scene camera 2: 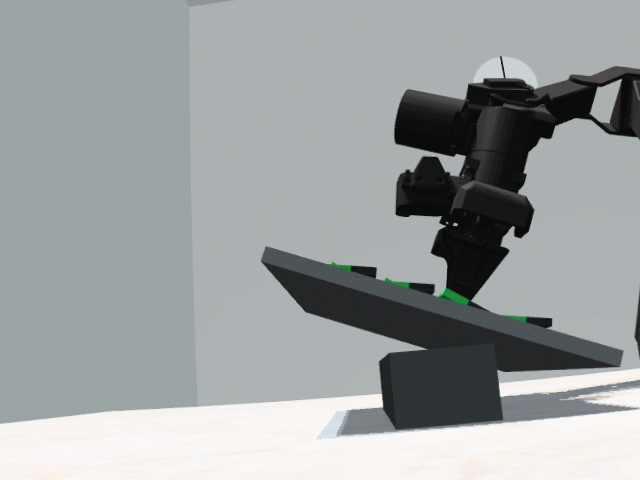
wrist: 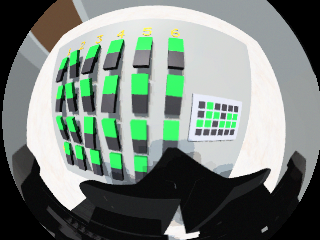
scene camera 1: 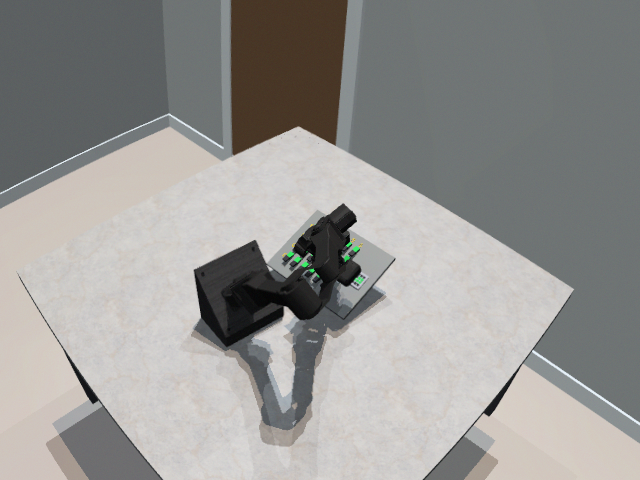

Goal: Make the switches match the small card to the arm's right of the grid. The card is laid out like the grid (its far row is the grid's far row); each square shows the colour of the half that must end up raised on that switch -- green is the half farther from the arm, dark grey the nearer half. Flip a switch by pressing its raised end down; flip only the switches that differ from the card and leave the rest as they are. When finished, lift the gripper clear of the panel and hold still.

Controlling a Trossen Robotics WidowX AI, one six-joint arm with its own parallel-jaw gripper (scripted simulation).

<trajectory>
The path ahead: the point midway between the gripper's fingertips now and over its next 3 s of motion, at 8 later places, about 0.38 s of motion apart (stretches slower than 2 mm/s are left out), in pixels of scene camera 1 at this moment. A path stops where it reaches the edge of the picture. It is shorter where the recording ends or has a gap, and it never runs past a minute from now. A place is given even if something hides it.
My gripper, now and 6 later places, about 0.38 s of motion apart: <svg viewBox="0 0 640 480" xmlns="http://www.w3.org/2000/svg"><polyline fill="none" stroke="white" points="333,273 333,273 333,274 333,274 332,272 327,259 314,242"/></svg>
</trajectory>
